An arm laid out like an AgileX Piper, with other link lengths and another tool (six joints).
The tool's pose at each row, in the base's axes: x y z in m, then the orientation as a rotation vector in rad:
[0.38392, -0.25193, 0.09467, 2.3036, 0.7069, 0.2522]
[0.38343, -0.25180, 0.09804, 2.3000, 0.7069, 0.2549]
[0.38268, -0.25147, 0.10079, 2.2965, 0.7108, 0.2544]
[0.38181, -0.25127, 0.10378, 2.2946, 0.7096, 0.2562]
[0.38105, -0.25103, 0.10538, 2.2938, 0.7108, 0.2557]
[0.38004, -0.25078, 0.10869, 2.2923, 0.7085, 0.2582]
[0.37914, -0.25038, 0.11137, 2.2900, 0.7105, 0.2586]
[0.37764, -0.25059, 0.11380, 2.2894, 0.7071, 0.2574]
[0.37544, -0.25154, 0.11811, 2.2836, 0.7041, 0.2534]
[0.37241, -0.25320, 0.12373, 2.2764, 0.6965, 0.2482]
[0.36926, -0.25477, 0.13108, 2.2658, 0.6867, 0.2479]
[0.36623, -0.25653, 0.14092, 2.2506, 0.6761, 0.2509]
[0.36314, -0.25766, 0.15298, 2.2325, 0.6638, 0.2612]
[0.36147, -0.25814, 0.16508, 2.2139, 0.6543, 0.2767]
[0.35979, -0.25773, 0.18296, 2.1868, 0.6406, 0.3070]
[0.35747, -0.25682, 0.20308, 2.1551, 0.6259, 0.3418]
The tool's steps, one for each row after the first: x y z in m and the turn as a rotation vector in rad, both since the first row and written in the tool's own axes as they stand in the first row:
[-0.00040, 0.00201, -0.00273, -0.0037, 0.0015, -0.0003]
[-0.00089, 0.00336, -0.00521, -0.0058, 0.0020, -0.0040]
[-0.00156, 0.00491, -0.00783, -0.0082, 0.0026, -0.0032]
[-0.00209, 0.00553, -0.00942, -0.0085, 0.0026, -0.0044]
[-0.00285, 0.00721, -0.01236, -0.0109, 0.0034, -0.0026]
[-0.00343, 0.00841, -0.01489, -0.0125, 0.0040, -0.0045]
[-0.00484, 0.00956, -0.01710, -0.0139, 0.0020, -0.0027]
[-0.00727, 0.01215, -0.02052, -0.0195, -0.0026, -0.0035]
[-0.01082, 0.01570, -0.02480, -0.0276, -0.0098, -0.0019]
[-0.01445, 0.02033, -0.03044, -0.0402, -0.0146, 0.0016]
[-0.01813, 0.02681, -0.03776, -0.0576, -0.0179, 0.0053]
[-0.02155, 0.03439, -0.04709, -0.0793, -0.0169, 0.0114]
[-0.02343, 0.04220, -0.05630, -0.1013, -0.0111, 0.0171]
[-0.02494, 0.05340, -0.07027, -0.1343, 0.0033, 0.0276]
[-0.02674, 0.06555, -0.08640, -0.1721, 0.0205, 0.0390]

